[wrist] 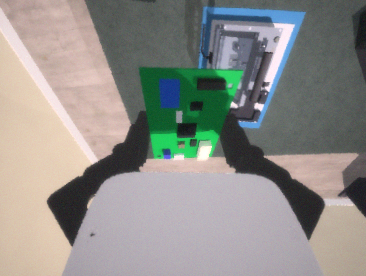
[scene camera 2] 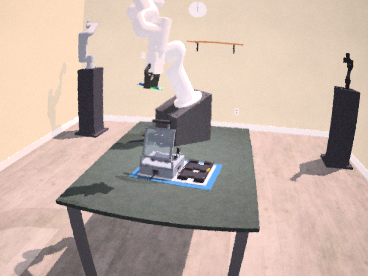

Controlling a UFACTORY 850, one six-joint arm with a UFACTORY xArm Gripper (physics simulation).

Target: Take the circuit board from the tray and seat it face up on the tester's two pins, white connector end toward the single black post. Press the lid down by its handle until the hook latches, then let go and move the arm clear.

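Observation:
My gripper (scene camera 2: 152, 85) (wrist: 186, 124) is shut on the green circuit board (scene camera 2: 158, 88) (wrist: 167, 122), gripping its two long edges high above the table. Its component face shows in the wrist view, with the white connector (wrist: 204, 150) at the end nearer the gripper body. The grey tester (scene camera 2: 159, 167) (wrist: 276, 36) stands on the table with its clear lid (scene camera 2: 159, 143) raised; the dark handle (scene camera 2: 161, 121) is at the lid's top. The dark tray (scene camera 2: 189, 175) lies beside the tester. The two pins and the single post cannot be made out clearly.
A blue-bordered mat (scene camera 2: 213, 182) (wrist: 290, 37) lies under the tester and tray on the dark green table (scene camera 2: 220, 207) (wrist: 320, 100). The robot's dark base block (scene camera 2: 192, 124) stands at the table's back. Two dark pedestals (scene camera 2: 91, 100) (scene camera 2: 342, 127) stand off the table to either side.

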